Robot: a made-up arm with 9 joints. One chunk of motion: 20 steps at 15 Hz.
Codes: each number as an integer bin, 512 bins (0 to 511) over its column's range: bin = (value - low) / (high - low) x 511, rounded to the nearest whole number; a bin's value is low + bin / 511 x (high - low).
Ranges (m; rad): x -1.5..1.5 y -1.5..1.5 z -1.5..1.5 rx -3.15..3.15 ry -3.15..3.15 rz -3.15..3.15
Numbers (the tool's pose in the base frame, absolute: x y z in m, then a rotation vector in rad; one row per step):
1: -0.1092 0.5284 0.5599 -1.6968 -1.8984 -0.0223
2: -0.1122 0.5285 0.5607 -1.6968 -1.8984 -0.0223
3: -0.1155 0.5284 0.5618 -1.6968 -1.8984 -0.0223
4: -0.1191 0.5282 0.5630 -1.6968 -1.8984 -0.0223
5: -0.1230 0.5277 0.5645 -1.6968 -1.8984 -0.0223
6: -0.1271 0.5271 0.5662 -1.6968 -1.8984 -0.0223
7: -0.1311 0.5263 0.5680 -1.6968 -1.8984 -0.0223
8: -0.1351 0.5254 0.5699 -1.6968 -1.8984 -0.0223
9: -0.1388 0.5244 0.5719 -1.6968 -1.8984 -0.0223
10: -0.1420 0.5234 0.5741 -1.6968 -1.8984 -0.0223
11: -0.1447 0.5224 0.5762 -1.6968 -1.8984 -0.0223
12: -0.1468 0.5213 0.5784 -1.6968 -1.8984 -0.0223
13: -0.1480 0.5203 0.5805 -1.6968 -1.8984 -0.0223
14: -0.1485 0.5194 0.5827 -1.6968 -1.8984 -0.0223
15: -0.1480 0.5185 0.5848 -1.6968 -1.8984 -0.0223
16: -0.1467 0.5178 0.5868 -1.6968 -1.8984 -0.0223
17: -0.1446 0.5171 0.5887 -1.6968 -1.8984 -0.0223
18: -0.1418 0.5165 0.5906 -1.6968 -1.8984 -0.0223
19: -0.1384 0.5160 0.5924 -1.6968 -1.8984 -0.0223
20: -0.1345 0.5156 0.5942 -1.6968 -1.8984 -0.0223
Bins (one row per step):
1: 237 346 351 118 102 254
2: 236 346 351 118 102 254
3: 236 346 351 118 102 254
4: 235 345 351 118 102 254
5: 235 345 352 118 102 254
6: 234 345 352 118 102 254
7: 233 345 352 118 102 254
8: 232 345 353 118 102 254
9: 232 345 353 118 102 254
10: 231 345 353 118 102 254
11: 231 344 354 118 102 254
12: 230 344 354 118 102 254
13: 230 344 354 118 102 254
14: 230 344 355 118 102 254
15: 230 344 355 118 102 254
16: 231 344 355 118 102 254
17: 231 344 356 118 102 254
18: 231 343 356 118 102 254
19: 232 343 356 118 102 254
20: 233 343 357 118 102 254

